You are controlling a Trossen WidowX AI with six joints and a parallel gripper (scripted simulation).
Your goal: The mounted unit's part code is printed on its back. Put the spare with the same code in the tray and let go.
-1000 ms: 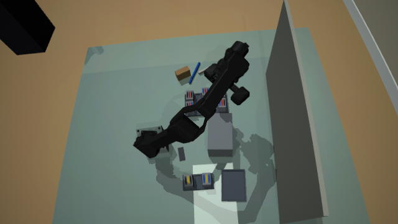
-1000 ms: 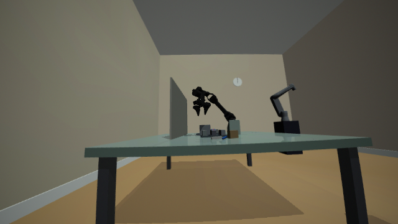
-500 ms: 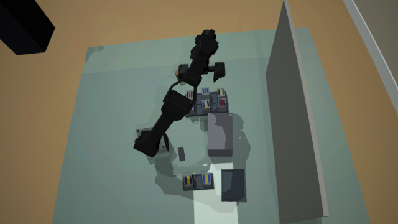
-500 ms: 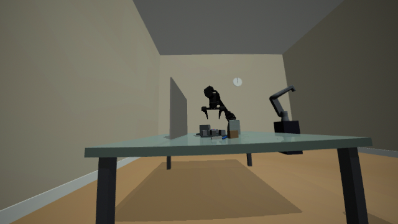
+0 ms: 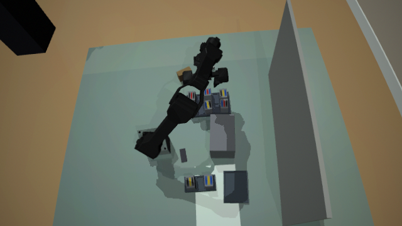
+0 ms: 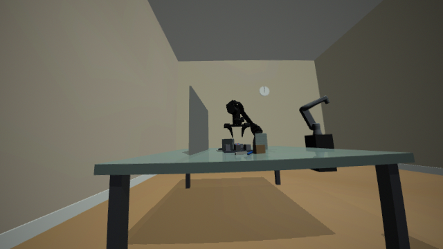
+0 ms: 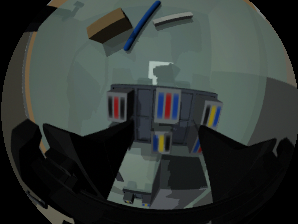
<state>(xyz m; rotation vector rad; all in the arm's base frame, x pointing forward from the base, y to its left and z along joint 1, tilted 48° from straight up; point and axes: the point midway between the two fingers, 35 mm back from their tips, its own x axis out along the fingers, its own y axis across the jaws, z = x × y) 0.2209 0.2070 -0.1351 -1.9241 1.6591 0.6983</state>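
My gripper tip is now 6 cm above the spare. The rest, counted from my gripper tip: tall grey panel 30 cm ahead, 22 cm to the right, 12 cm above; grey mounted unit 20 cm to the right, 6 cm ahead, 5 cm below; brown block 14 cm to the left, 11 cm behind, 8 cm below.
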